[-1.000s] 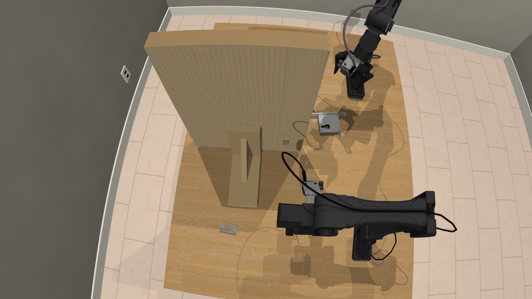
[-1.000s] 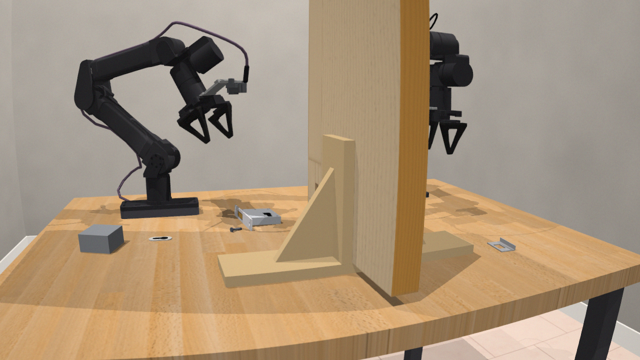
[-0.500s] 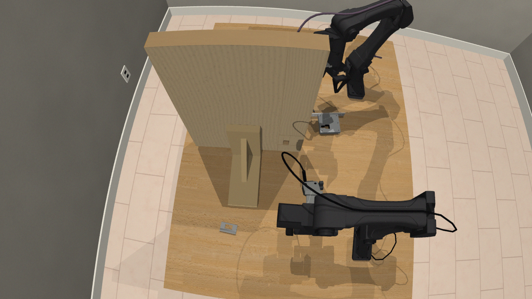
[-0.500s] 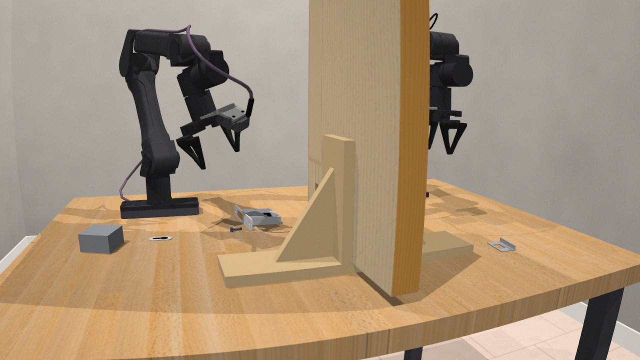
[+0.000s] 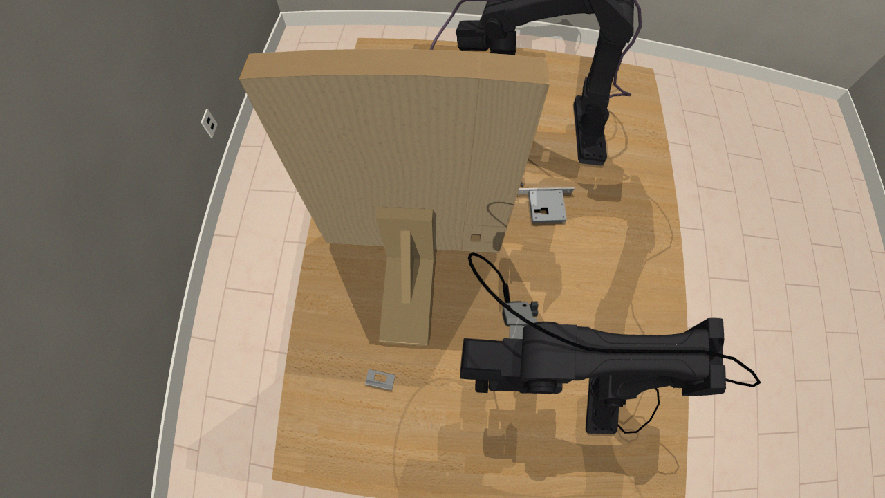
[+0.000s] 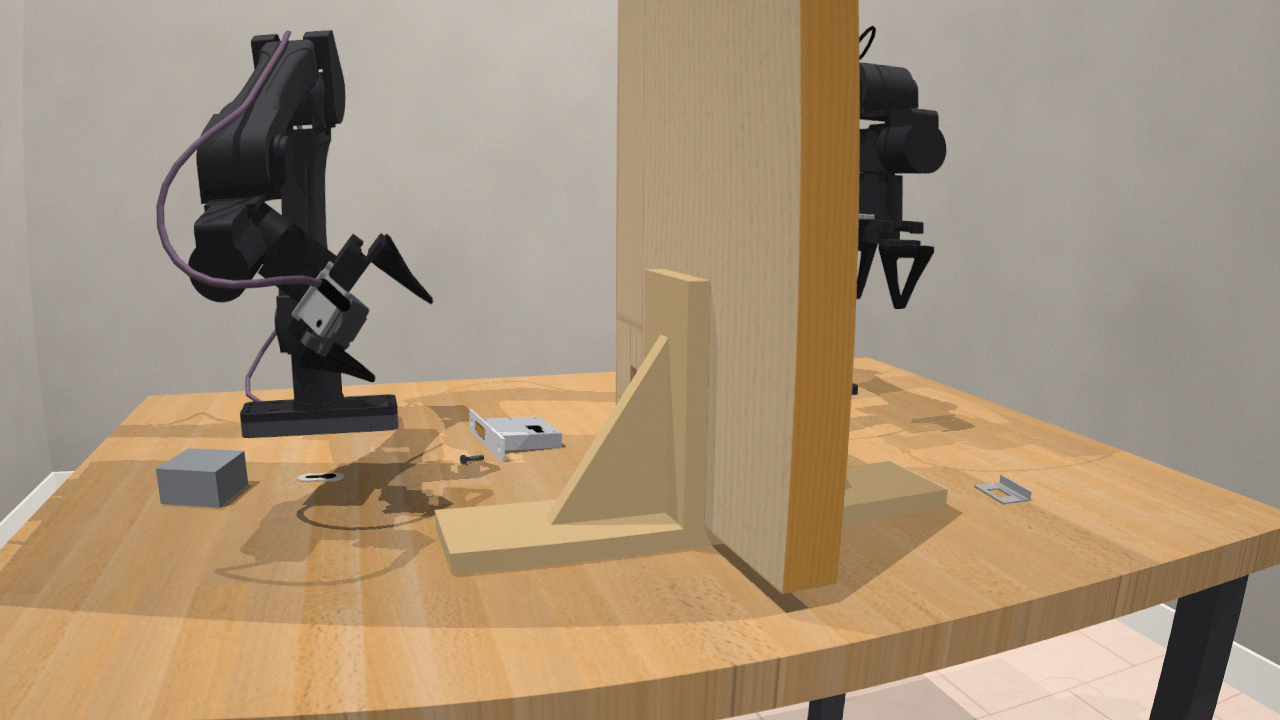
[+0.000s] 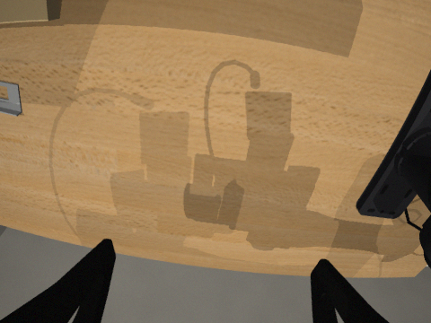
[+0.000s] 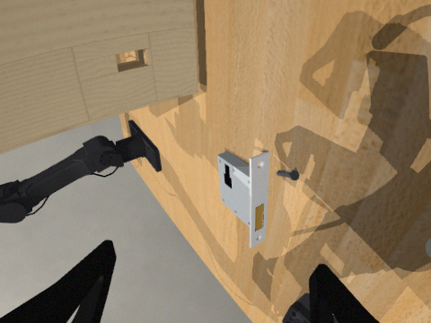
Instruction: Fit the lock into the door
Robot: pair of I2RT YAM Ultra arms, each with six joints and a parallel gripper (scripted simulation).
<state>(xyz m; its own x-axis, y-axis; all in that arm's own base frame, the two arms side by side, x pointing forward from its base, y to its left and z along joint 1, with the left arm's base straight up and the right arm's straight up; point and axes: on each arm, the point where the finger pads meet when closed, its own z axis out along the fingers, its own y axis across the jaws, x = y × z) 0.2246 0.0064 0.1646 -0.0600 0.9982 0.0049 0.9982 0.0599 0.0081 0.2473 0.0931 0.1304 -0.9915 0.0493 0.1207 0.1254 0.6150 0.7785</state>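
The silver lock is 14 cm to the left of my right hand, 14 cm below it and 12 cm behind it. Also, from my right hand: grey block (21 cm to the right, 13 cm below, 1 cm behind); keyhole cover (15 cm below, 9 cm to the right, 4 cm behind); bolt (15 cm below, 8 cm to the left, 6 cm behind).
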